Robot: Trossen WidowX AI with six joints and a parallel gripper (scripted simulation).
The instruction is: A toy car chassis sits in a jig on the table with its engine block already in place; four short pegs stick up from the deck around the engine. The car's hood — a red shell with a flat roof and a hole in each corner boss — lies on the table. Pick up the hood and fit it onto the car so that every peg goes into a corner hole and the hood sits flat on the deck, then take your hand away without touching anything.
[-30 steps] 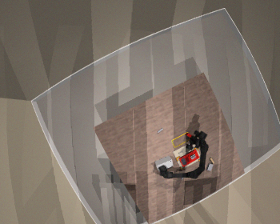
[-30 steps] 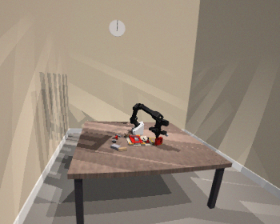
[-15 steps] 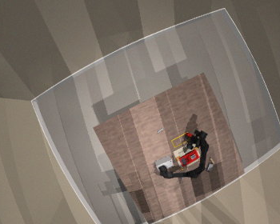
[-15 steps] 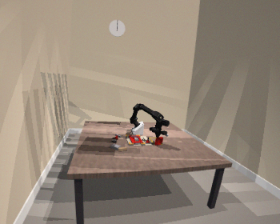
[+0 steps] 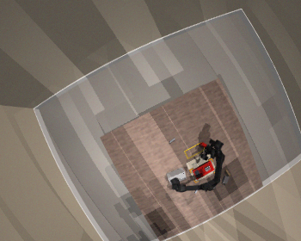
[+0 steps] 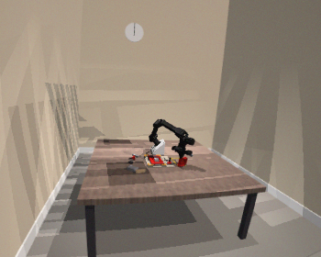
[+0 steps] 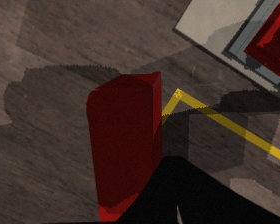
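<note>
The red hood lies 10 mm ahead of my gripper tip, 10 mm to the left of it and 20 mm below it. From my gripper tip the other things lie so: round piece: 110 mm behind, 420 mm to the right, 50 mm below.
</note>
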